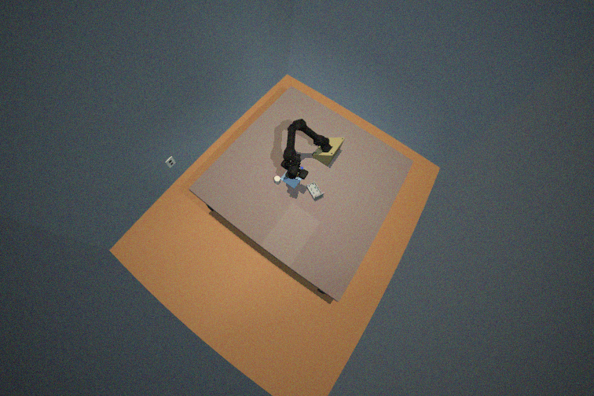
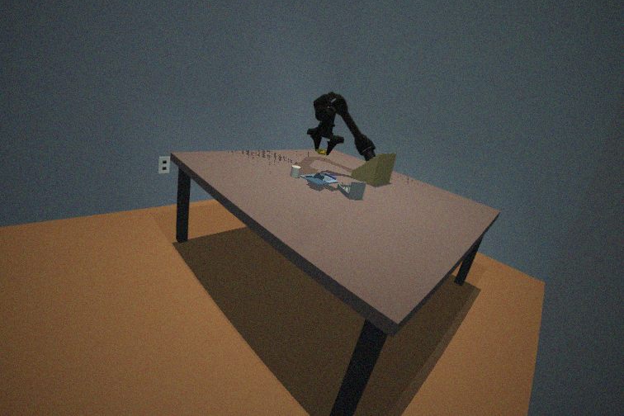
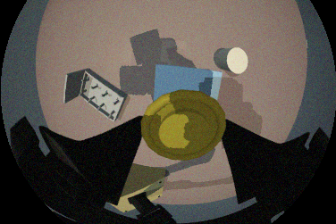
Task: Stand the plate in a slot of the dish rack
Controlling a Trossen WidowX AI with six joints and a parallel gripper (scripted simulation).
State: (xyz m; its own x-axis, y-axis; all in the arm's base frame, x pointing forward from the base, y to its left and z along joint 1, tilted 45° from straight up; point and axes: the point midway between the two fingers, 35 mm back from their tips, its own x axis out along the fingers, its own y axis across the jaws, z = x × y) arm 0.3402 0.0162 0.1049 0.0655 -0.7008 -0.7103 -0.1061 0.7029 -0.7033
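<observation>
The dish rack lies 50 mm behind my gripper tip, 180 mm to the left of it and 120 mm below it. From my gripper tip the other things lie so: light blue mat (40 mm behind, 20 mm to the right, 140 mm below); then yellow plate (10 mm above); then white cup (70 mm ahead, 90 mm to the right, 120 mm below).
</observation>
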